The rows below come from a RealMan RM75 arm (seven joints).
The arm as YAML. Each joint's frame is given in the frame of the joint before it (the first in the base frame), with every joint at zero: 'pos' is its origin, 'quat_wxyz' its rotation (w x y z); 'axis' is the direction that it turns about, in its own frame. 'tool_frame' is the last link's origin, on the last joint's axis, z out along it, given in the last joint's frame.
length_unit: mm
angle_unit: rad
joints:
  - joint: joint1
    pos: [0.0, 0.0, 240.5]
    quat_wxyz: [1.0, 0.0, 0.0, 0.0]
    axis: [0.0, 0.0, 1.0]
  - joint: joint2
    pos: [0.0, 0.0, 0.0]
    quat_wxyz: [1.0, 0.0, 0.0, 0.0]
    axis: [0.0, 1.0, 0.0]
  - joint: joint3
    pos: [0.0, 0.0, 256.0]
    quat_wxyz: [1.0, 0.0, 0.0, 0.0]
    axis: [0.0, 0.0, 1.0]
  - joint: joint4
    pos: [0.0, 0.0, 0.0]
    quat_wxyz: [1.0, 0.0, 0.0, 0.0]
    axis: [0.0, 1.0, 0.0]
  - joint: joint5
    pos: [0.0, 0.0, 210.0]
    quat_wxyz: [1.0, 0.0, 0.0, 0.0]
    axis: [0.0, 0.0, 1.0]
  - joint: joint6
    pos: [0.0, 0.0, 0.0]
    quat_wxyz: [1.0, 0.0, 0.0, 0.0]
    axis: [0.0, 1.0, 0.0]
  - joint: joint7
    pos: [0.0, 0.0, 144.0]
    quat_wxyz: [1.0, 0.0, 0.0, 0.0]
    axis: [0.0, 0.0, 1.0]
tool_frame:
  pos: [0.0, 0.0, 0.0]
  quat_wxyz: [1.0, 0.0, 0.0, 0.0]
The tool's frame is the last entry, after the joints.
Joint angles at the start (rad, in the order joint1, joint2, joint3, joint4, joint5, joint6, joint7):
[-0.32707, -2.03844, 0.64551, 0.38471, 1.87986, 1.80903, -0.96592]
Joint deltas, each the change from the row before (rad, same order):
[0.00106, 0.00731, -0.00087, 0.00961, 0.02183, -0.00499, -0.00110]
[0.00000, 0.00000, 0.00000, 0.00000, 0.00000, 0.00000, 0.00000]
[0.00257, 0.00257, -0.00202, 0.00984, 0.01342, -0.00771, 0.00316]
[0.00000, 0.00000, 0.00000, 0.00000, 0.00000, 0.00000, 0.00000]
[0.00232, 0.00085, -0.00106, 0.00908, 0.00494, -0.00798, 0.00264]
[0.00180, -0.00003, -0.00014, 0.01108, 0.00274, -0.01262, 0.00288]
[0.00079, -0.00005, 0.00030, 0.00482, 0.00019, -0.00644, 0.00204]
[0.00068, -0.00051, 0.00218, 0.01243, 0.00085, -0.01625, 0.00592]
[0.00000, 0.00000, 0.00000, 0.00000, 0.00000, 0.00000, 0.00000]
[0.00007, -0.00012, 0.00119, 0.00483, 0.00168, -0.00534, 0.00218]
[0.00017, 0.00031, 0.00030, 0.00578, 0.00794, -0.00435, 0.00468]
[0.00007, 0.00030, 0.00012, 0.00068, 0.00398, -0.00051, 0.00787]
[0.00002, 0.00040, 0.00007, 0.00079, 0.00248, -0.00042, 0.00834]
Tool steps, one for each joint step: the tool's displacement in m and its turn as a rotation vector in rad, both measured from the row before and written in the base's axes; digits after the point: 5 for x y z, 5 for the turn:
[-0.00358, -0.00029, 0.00198, -0.00931, 0.02775, -0.00295]
[0.00000, 0.00000, 0.00000, 0.00000, 0.00000, 0.00000]
[-0.00277, 0.00005, 0.00107, 0.00087, 0.02211, -0.00120]
[0.00000, 0.00000, 0.00000, 0.00000, 0.00000, 0.00000]
[-0.00189, 0.00070, 0.00098, 0.00604, 0.01582, 0.00016]
[-0.00193, 0.00159, 0.00088, 0.00971, 0.01881, 0.00103]
[-0.00087, 0.00085, 0.00040, 0.00555, 0.00865, 0.00037]
[-0.00175, 0.00242, 0.00076, 0.01298, 0.02250, -0.00181]
[0.00000, 0.00000, 0.00000, 0.00000, 0.00000, 0.00000]
[-0.00061, 0.00077, 0.00022, 0.00323, 0.00891, -0.00169]
[-0.00101, 0.00024, 0.00014, 0.00033, 0.01335, -0.00479]
[-0.00036, -0.00028, -0.00015, 0.00132, 0.00612, -0.00650]
[-0.00028, -0.00010, 0.00004, 0.00289, 0.00554, -0.00689]

